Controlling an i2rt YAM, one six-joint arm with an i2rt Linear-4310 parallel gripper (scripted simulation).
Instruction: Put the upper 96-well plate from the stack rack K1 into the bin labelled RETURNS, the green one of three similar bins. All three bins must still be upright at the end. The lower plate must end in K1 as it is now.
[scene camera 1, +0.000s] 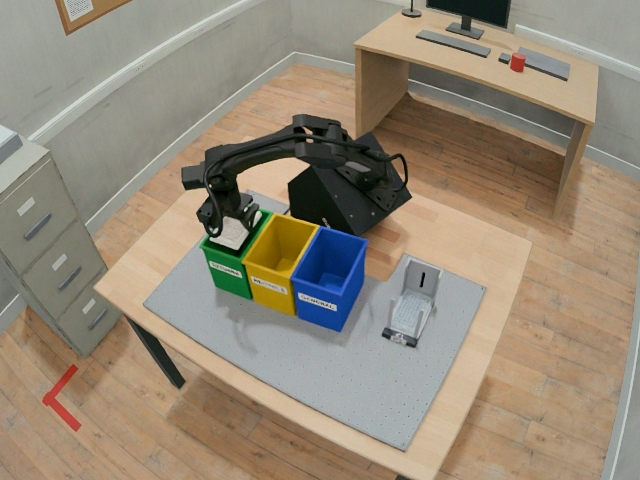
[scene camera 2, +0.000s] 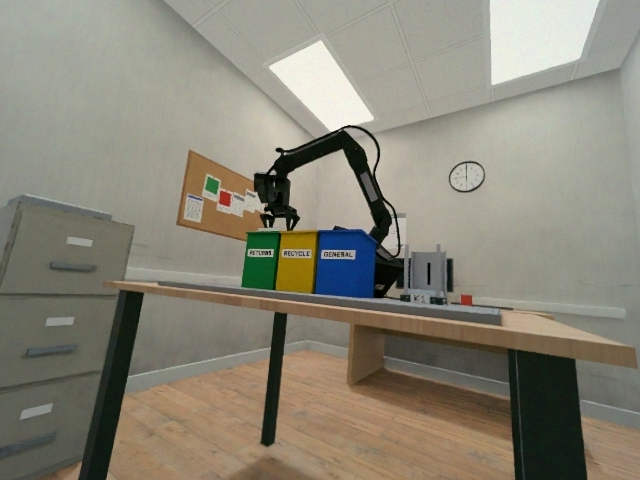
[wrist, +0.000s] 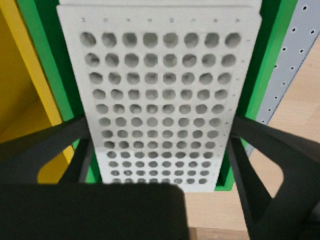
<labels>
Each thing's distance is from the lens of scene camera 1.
gripper (scene camera 1: 236, 226): 1.27 m
green returns bin (scene camera 1: 228, 275): 1.29 m
</labels>
